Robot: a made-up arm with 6 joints.
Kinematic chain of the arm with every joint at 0, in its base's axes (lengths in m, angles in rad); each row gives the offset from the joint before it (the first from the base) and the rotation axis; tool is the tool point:
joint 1: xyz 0 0 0.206 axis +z
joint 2: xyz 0 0 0 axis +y
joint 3: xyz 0 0 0.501 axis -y
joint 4: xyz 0 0 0 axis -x
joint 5: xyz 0.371 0 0 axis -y
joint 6: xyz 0 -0.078 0 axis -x
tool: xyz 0 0 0
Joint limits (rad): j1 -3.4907..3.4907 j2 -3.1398..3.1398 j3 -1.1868..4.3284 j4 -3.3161..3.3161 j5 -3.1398..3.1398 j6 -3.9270..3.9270
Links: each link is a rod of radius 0.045 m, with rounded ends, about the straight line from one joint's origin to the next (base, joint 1, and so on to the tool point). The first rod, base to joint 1, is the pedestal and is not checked.
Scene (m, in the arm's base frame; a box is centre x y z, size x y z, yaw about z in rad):
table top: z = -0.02
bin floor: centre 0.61 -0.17 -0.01 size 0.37 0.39 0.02 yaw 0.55
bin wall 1: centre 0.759 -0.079 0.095 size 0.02 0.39 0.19 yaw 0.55
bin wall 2: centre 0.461 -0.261 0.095 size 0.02 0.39 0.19 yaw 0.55
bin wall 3: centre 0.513 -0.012 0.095 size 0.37 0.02 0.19 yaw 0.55
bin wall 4: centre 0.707 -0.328 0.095 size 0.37 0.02 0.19 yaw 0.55
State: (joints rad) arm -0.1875 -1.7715 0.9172 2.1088 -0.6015 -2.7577
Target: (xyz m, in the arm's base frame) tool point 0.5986 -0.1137 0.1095
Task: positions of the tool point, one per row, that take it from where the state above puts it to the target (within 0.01 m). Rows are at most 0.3 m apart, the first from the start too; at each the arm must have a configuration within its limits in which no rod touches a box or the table.
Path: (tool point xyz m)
1: -0.7713 0.1938 0.4824
2: -0.6271 0.1710 0.7165
3: -0.4190 0.1322 0.8848
4: -0.1744 0.0821 0.9701
5: 0.0760 0.0268 0.9668
6: 0.3025 -0.0269 0.8805
7: 0.4801 -0.0722 0.7270
8: 0.5920 -0.1037 0.5292
9: 0.6306 -0.1179 0.3143
10: 0.5986 -0.1137 0.1095

